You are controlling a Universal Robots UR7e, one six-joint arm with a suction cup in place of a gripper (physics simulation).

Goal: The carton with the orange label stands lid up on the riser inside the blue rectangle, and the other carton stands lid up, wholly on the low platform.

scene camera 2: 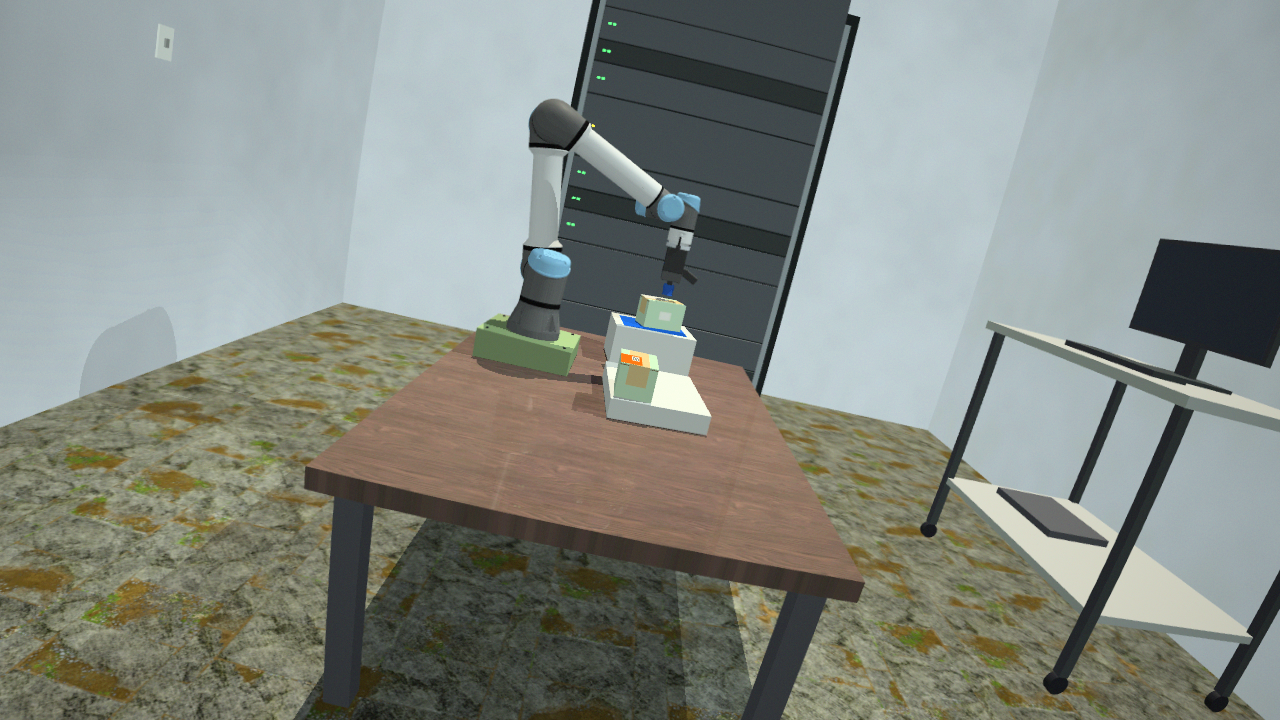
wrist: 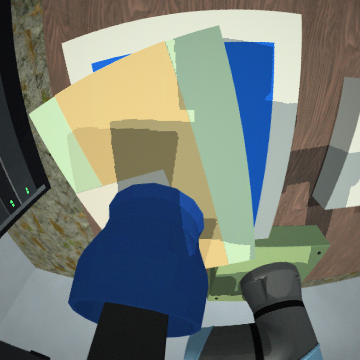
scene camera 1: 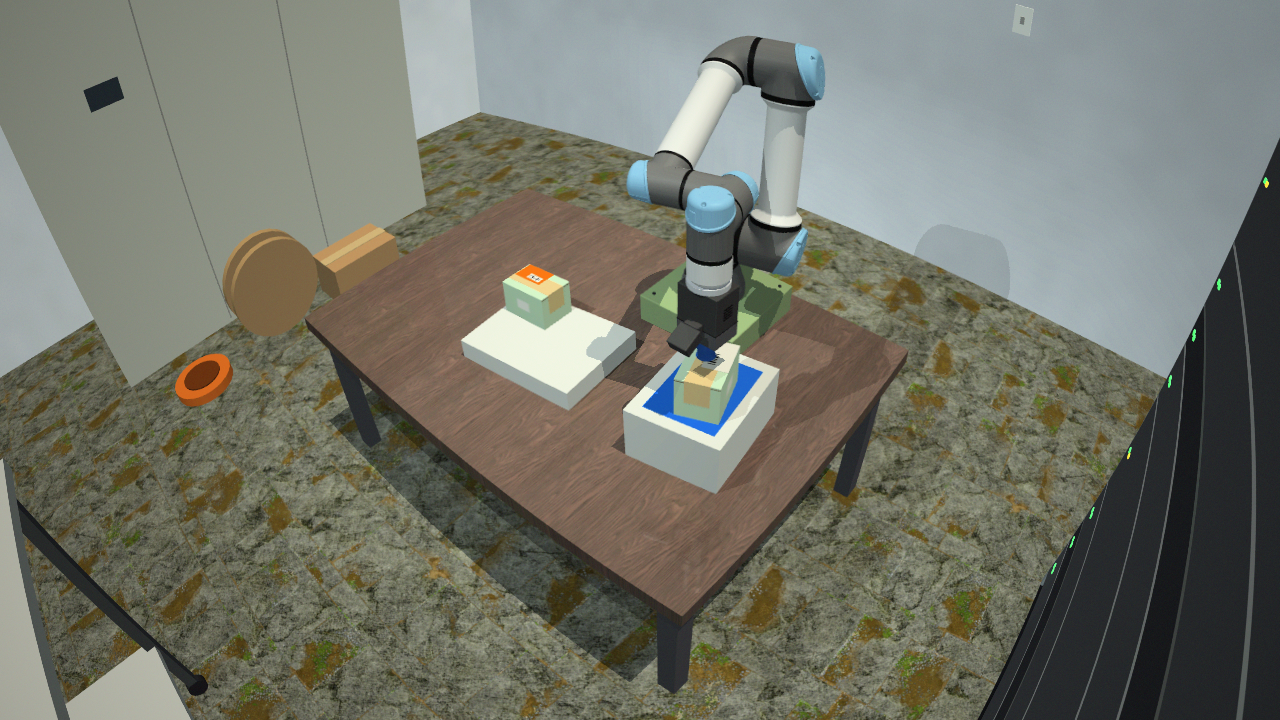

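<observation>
The carton with the orange label (scene camera 1: 536, 295) (scene camera 2: 637, 373) stands on the low white platform (scene camera 1: 573, 362) (scene camera 2: 670, 412) at its far corner, orange label up. The other carton (scene camera 1: 706, 386) (scene camera 2: 660, 312) (wrist: 143, 96), pale green with tan tape, sits on the white riser (scene camera 1: 689, 443) (scene camera 2: 626, 337) (wrist: 107, 39) over the blue rectangle (scene camera 1: 660, 393) (wrist: 257, 107). My blue suction cup (scene camera 1: 706, 355) (scene camera 2: 669, 289) (wrist: 143, 250) hangs close above this carton's top, near its end. I cannot tell whether it touches. It holds nothing.
The arm's green base (scene camera 1: 760, 305) (scene camera 2: 527, 347) stands on the wooden table (scene camera 1: 536, 465) (scene camera 2: 536, 465) behind the riser. A server rack (scene camera 2: 716, 135) stands beyond the table. A wooden disc (scene camera 1: 267, 282), a cardboard box (scene camera 1: 357, 257) and an orange bowl (scene camera 1: 203, 379) lie on the floor.
</observation>
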